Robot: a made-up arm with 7 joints. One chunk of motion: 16 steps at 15 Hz.
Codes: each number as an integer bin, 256 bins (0 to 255) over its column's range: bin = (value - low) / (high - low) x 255, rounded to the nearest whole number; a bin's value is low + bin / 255 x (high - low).
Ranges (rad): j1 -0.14..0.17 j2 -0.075..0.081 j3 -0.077..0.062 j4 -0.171..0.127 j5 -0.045..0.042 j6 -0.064..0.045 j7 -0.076..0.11
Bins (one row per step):
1: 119 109 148 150 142 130 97
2: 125 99 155 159 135 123 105
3: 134 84 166 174 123 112 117
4: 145 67 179 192 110 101 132
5: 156 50 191 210 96 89 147
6: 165 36 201 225 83 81 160
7: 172 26 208 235 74 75 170
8: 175 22 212 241 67 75 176
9: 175 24 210 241 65 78 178
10: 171 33 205 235 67 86 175
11: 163 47 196 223 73 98 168
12: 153 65 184 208 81 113 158
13: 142 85 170 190 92 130 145
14: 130 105 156 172 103 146 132
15: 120 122 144 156 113 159 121
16: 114 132 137 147 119 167 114
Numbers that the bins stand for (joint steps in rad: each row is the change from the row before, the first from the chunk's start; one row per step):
1: 0.00467 -0.00832 0.00367 0.00429 0.00345 -0.00843 -0.00525
2: 0.01196 -0.01444 0.00749 0.01481 0.00106 -0.01142 0.00059
3: 0.02290 -0.02361 0.01349 0.03234 -0.00304 -0.01613 0.00934
4: 0.03627 -0.03401 0.02057 0.05338 -0.00747 -0.02083 0.02028
5: 0.04965 -0.04441 0.02711 0.07441 -0.01225 -0.02596 0.03122
6: 0.06059 -0.05298 0.03256 0.09194 -0.01668 -0.02938 0.04071
7: 0.06910 -0.05909 0.03638 0.10363 -0.01975 -0.03194 0.04800
8: 0.07275 -0.06154 0.03856 0.11064 -0.02214 -0.03194 0.05238
9: 0.07275 -0.06032 0.03747 0.11064 -0.02282 -0.03066 0.05384
10: 0.06788 -0.05481 0.03475 0.10363 -0.02214 -0.02724 0.05165
11: 0.05816 -0.04625 0.02984 0.08960 -0.02009 -0.02211 0.04654
12: 0.04600 -0.03524 0.02330 0.07207 -0.01736 -0.01570 0.03925
13: 0.03263 -0.02300 0.01567 0.05104 -0.01361 -0.00843 0.02976
14: 0.01804 -0.01076 0.00804 0.03000 -0.00986 -0.00159 0.02028
15: 0.00588 -0.00036 0.00149 0.01131 -0.00645 0.00396 0.01226
16: -0.00141 0.00575 -0.00232 0.00079 -0.00440 0.00738 0.00715

